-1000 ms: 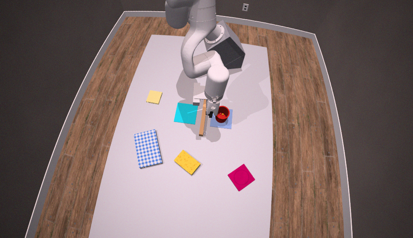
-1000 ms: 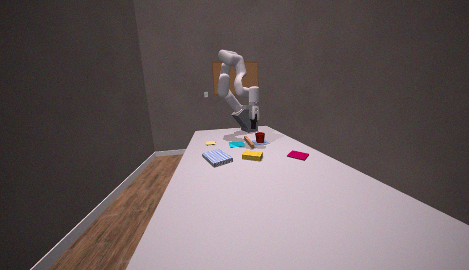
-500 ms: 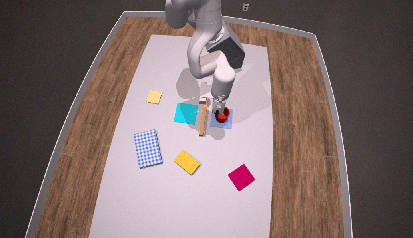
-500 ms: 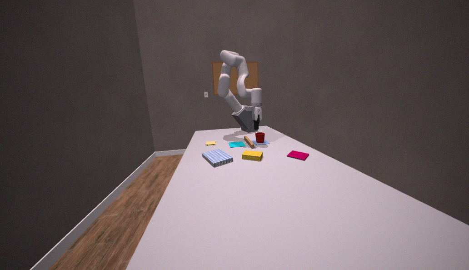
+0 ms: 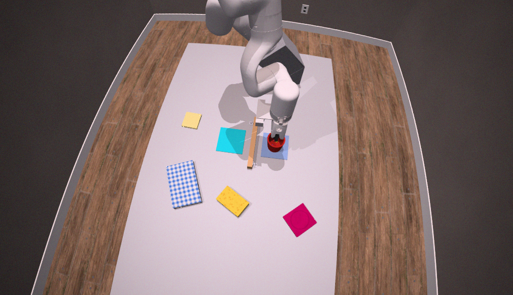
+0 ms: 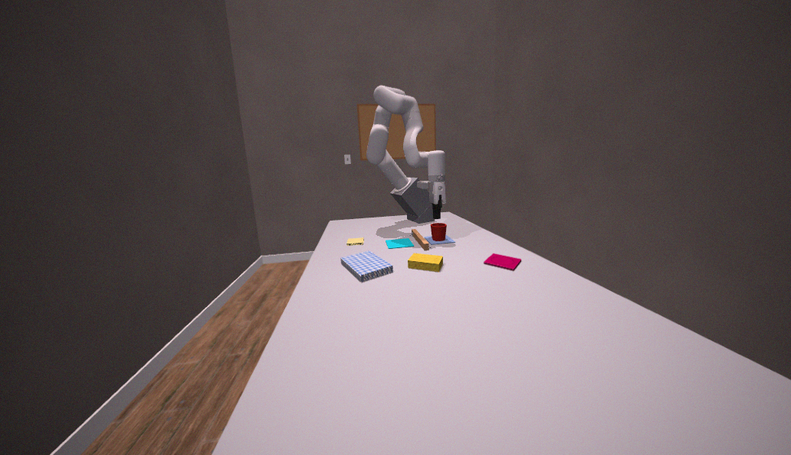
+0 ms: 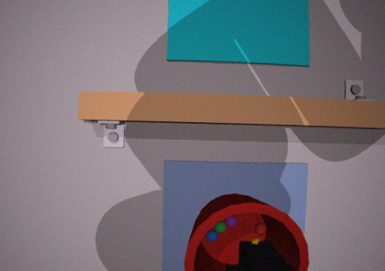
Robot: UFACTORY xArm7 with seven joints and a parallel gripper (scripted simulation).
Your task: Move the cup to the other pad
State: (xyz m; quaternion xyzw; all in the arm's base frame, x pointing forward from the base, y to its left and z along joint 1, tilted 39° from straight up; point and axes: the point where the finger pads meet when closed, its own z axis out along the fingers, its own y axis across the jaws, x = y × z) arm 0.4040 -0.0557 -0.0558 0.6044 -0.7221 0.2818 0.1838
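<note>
My hand is 10 mm to the right of the red cup and 100 mm above it. Also, from my hand: wooden rail: 20 mm behind, 80 mm to the right, 120 mm below; cyan pad: 40 mm behind, 170 mm to the right, 130 mm below; light blue pad: 10 mm to the left, 130 mm below.
</note>
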